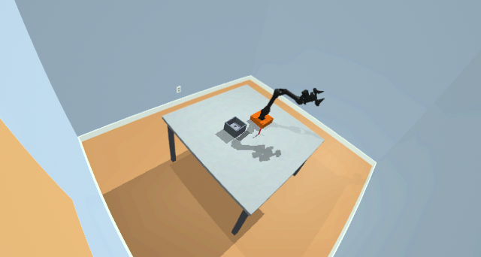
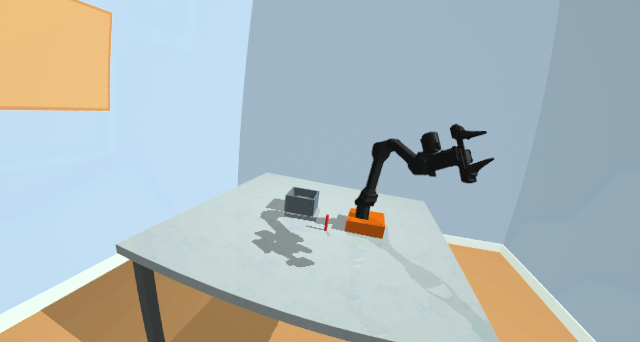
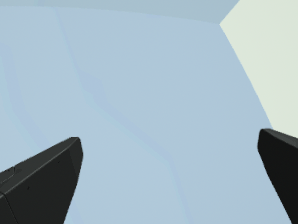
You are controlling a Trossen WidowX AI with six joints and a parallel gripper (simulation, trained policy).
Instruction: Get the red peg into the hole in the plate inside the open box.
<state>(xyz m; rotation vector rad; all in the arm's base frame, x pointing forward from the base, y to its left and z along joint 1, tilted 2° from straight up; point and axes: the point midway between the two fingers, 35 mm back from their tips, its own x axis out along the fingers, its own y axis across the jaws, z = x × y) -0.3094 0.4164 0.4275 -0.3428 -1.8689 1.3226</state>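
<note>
Right now my gripper tip is 49 cm short of the red peg, 48 cm above it and 31 cm to the left of it. From my gripper tip the other things lie so: grey box (66 cm ahead, 50 cm to the right, 50 cm below); grey plate (66 cm ahead, 50 cm to the right, 48 cm below).
</note>
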